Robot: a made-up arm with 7 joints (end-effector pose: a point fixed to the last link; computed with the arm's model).
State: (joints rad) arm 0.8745 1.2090 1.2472 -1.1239 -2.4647 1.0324 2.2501
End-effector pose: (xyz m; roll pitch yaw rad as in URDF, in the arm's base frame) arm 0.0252 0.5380 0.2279 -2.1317 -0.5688 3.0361
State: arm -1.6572 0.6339 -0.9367 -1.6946 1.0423 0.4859 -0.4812
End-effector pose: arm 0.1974 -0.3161 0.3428 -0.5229 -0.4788 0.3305
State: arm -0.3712 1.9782 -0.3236 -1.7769 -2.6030 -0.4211 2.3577
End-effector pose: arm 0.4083 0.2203 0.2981 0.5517 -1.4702 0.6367
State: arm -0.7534 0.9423 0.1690 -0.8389 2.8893 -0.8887 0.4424
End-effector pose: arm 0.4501 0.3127 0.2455 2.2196 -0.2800 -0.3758
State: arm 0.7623 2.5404 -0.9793 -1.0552 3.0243 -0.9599 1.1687
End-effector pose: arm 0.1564 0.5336 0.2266 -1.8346 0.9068 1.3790
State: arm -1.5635 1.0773 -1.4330 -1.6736 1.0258 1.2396 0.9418
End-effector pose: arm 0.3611 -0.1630 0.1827 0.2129 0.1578 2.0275
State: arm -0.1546 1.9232 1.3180 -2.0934 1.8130 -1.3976 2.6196
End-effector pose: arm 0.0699 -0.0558 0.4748 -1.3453 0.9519 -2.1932
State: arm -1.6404 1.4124 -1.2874 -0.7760 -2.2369 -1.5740 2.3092
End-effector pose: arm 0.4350 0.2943 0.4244 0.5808 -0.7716 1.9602
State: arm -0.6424 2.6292 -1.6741 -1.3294 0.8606 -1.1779 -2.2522
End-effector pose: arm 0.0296 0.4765 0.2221 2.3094 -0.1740 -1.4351
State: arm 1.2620 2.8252 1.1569 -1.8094 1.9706 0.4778 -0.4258
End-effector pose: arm 0.3111 -0.1015 0.0709 0.4489 0.1646 0.8363
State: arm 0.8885 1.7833 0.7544 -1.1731 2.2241 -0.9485 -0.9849
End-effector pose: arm 0.2892 0.3992 0.2275 -1.5094 0.2022 2.3044
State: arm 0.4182 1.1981 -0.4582 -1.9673 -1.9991 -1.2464 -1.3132
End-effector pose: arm 0.2007 0.1400 -0.1599 0.8762 -0.3663 -2.5055
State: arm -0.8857 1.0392 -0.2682 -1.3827 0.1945 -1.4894 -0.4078
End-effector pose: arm 0.4700 0.0278 0.2820 -2.5463 -0.9884 1.4707
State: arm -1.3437 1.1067 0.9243 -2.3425 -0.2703 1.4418 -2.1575
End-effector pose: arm -0.0561 0.0145 0.5315 -1.2905 -0.4259 -2.7894
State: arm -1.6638 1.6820 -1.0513 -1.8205 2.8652 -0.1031 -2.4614
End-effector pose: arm 0.3249 0.0093 0.4925 -1.2841 -0.8182 1.4676
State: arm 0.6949 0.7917 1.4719 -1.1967 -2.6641 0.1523 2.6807
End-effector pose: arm -0.1041 0.5130 0.1541 -1.0985 -0.0616 2.9910
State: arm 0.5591 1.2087 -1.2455 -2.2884 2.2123 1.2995 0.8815
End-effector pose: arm -0.0018 -0.0665 -0.1003 -3.0033 -0.7939 1.9671
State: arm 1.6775 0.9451 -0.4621 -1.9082 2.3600 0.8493 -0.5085
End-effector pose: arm -0.2259 0.0759 -0.1460 1.9701 -0.2866 -2.7204
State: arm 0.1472 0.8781 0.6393 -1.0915 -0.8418 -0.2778 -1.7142
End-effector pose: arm 0.2893 0.4023 -0.0251 2.5261 -0.5279 -1.0223
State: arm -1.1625 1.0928 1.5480 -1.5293 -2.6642 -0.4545 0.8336
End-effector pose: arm -0.0068 0.4252 0.4079 -1.2780 0.0460 -2.9763
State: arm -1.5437 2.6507 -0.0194 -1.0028 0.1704 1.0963 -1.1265
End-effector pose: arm -0.1576 0.2329 0.6775 -0.8318 -0.1668 -2.5197
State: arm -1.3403 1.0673 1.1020 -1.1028 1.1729 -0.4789 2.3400
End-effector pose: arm 0.1118 0.3482 0.5455 -1.1422 -0.6210 -2.3166
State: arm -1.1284 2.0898 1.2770 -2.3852 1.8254 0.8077 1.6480
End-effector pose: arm -0.1303 -0.1108 0.3491 -1.1205 0.4095 0.1287
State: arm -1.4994 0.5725 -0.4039 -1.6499 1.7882 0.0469 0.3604
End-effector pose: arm 0.2208 -0.2062 0.4973 -1.8148 0.7276 -0.9475
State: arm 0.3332 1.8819 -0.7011 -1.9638 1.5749 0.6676 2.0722
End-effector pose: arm 0.1738 0.1793 -0.0902 0.8210 -0.0709 -2.1057
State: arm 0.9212 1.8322 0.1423 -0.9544 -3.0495 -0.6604 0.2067
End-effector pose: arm 0.1644 0.5255 0.1093 2.8131 1.3626 0.1805
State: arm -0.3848 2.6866 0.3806 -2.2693 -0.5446 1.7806 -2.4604
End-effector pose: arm 0.3389 -0.0151 0.3426 -1.8895 -0.0760 -0.6021
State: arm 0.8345 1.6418 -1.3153 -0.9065 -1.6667 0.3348 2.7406
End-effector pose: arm -0.2638 0.4925 0.0514 1.1387 -0.7274 1.6589
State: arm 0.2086 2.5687 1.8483 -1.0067 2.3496 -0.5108 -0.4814
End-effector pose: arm 0.0258 0.0191 0.6685 -2.3018 -0.3037 0.3403
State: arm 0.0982 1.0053 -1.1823 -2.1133 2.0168 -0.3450 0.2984
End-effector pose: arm 0.1335 -0.1019 -0.0894 1.9963 0.4828 -2.6595
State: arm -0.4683 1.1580 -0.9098 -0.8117 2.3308 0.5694 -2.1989
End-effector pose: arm 0.4132 0.2902 -0.0325 0.3230 -0.2046 1.0328
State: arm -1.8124 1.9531 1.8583 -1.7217 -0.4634 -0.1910 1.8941
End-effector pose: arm -0.3549 0.2167 0.2041 1.8491 -0.6435 2.2487
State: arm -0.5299 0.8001 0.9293 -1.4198 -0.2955 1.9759 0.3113
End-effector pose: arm 0.3476 0.3199 0.3474 0.5409 0.2403 -2.6038
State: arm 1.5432 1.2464 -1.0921 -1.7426 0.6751 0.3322 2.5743
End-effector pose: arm -0.3660 -0.0466 0.0173 -0.1014 -0.3685 -1.3200
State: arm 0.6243 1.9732 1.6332 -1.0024 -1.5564 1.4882 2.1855
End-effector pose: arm 0.2157 0.3782 0.5147 -3.1143 0.2927 1.9757
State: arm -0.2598 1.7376 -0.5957 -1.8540 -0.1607 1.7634 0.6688
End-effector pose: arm 0.3531 0.1691 0.0137 -0.9403 -0.5095 3.1063
